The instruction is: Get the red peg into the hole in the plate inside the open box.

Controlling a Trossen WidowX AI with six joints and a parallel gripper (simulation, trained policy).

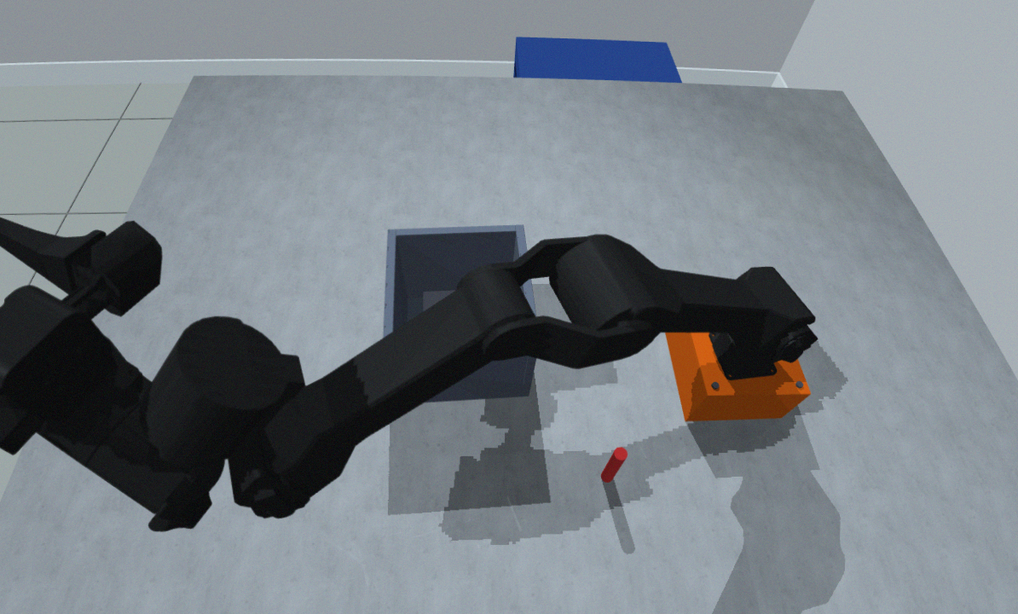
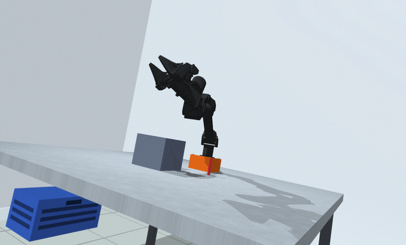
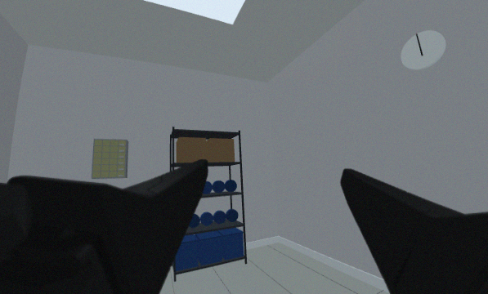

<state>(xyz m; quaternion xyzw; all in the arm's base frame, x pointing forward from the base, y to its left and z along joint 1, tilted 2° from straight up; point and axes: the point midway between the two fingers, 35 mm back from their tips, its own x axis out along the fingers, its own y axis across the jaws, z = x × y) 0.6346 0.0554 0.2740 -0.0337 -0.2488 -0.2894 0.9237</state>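
My gripper tip is now 470 mm past the red peg, 70 mm to the right of it and 350 mm above it. Also, from my gripper tip: plate: 320 mm behind, 130 mm to the right, 340 mm below.
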